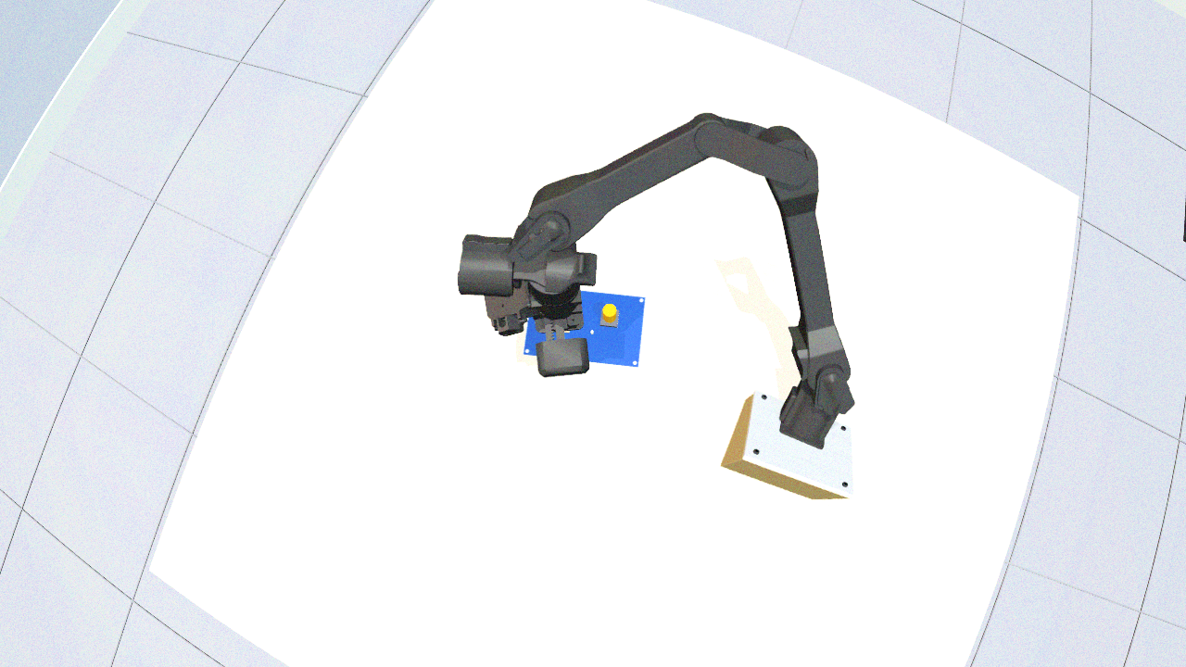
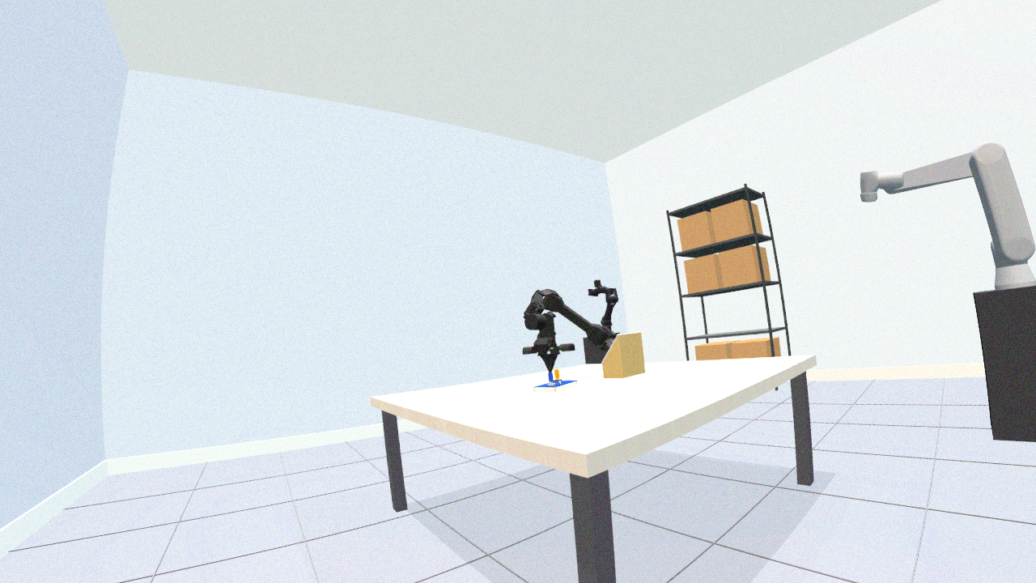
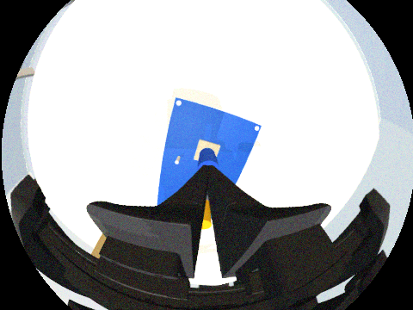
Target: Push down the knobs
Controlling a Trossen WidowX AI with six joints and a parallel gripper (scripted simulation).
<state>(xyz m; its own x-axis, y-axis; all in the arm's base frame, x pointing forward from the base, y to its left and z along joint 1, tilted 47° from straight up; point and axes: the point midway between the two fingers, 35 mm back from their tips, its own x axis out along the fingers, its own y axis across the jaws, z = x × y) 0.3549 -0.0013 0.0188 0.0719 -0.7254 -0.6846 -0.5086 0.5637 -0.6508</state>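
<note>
My gripper tip is now 20 mm above the dark blue knob. Round my gripper tip: orange knob: 60 mm behind, 30 mm to the right, 20 mm below.
</note>
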